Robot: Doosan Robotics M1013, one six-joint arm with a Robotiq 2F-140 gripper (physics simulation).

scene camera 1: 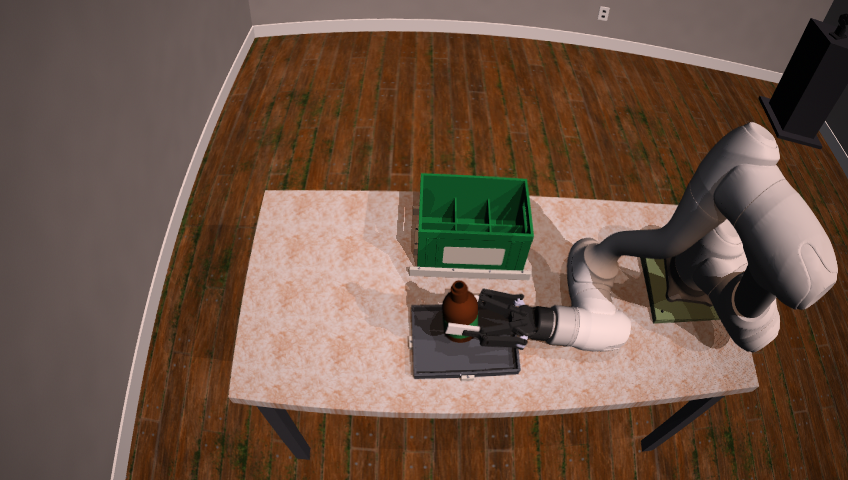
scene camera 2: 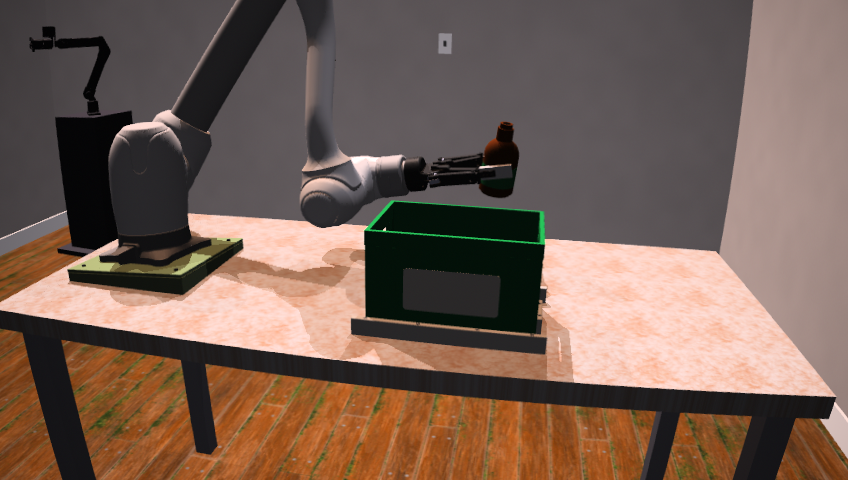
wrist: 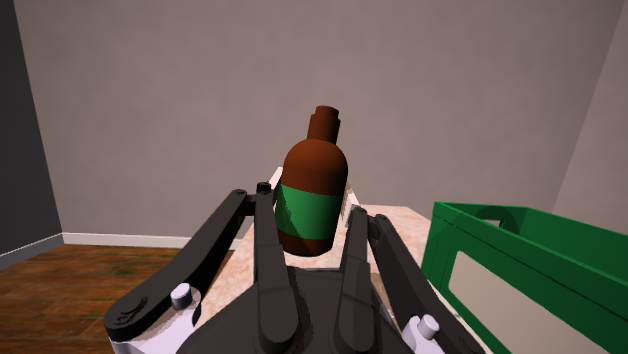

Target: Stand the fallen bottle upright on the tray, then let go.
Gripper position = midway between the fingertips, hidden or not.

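Scene camera 1: my gripper (scene camera 1: 447, 312), brown bottle (scene camera 1: 460, 306), green crate (scene camera 1: 469, 222), dark grey tray (scene camera 1: 435, 356), pale rail (scene camera 1: 414, 271). Scene camera 2: my gripper (scene camera 2: 512, 164), brown bottle (scene camera 2: 502, 150), green crate (scene camera 2: 476, 267), pale rail (scene camera 2: 373, 327). Scene camera 2 does not show the dark grey tray, hidden by the green crate. Wrist view: my gripper (wrist: 311, 182), brown bottle (wrist: 315, 170), green crate (wrist: 538, 275).
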